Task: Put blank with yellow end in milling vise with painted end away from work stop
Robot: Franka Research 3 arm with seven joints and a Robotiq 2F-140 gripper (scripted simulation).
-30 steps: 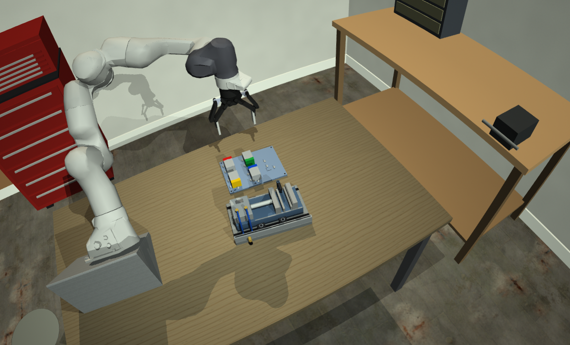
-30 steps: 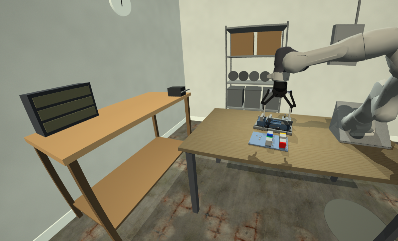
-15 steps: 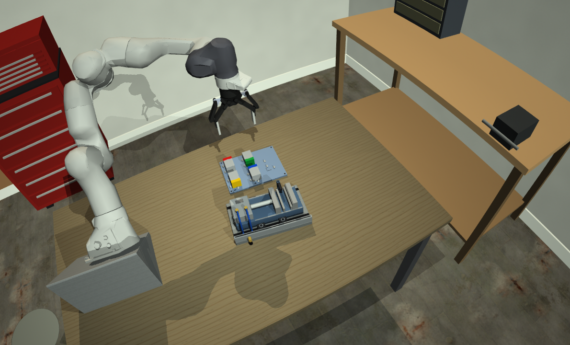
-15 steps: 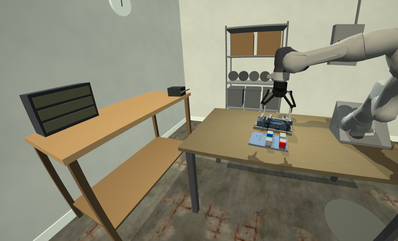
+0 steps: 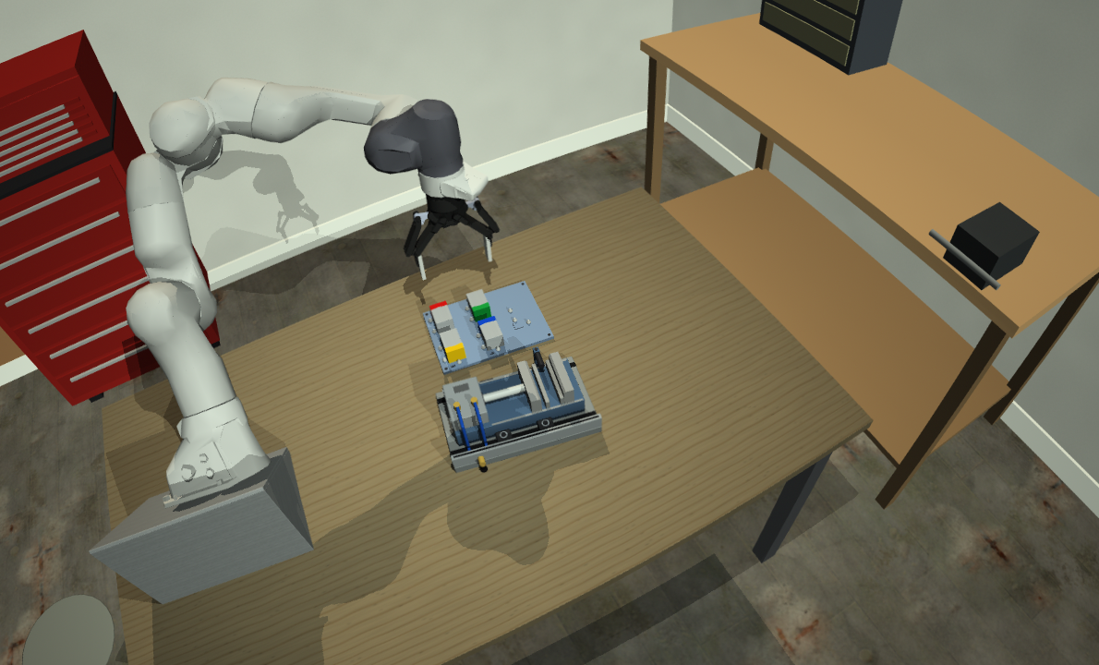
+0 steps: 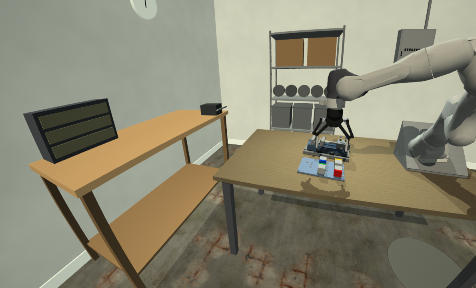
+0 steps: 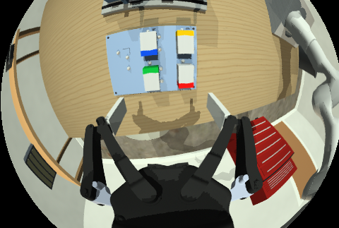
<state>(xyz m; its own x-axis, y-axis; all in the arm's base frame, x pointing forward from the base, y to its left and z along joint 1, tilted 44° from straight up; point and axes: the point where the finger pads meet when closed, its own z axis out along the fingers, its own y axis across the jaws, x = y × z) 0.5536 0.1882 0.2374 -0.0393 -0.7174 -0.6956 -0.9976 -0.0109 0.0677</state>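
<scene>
My hand is 140 mm above the green-ended blank, 30 mm short of it and 10 mm to the left of it. Round my hand: red-ended blank: 140 mm below, 60 mm behind, 10 mm to the right; blue-ended blank: 140 mm below, 100 mm to the right, 30 mm ahead; work stop: 260 mm to the right, 80 mm below, 80 mm ahead.
</scene>
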